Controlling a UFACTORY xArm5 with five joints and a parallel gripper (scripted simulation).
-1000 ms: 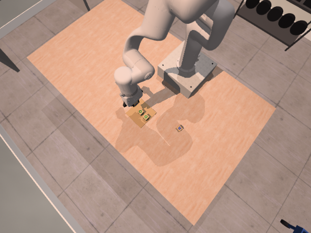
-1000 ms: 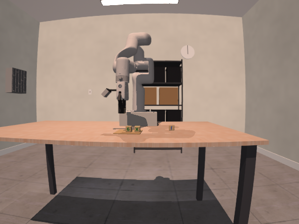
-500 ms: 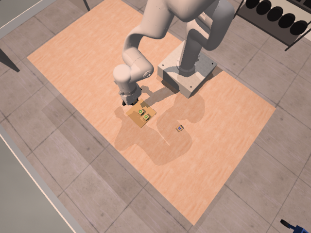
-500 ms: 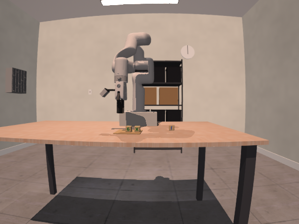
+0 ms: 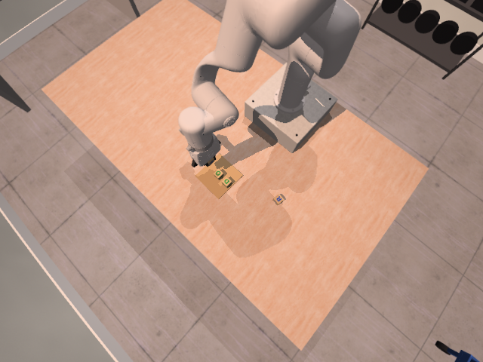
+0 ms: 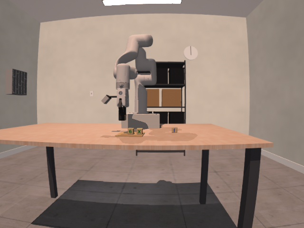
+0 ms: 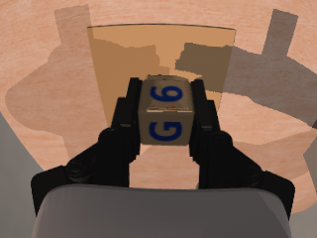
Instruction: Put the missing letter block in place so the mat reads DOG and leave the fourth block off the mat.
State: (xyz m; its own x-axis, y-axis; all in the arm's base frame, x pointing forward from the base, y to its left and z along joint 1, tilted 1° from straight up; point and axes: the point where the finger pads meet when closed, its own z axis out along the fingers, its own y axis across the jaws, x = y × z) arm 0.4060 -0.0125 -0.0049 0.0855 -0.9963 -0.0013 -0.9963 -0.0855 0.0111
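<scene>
The mat lies 100 mm below my hand and 50 mm to the left of it. The rest, counted from my hand: blue-lettered block: 10 mm below.
</scene>
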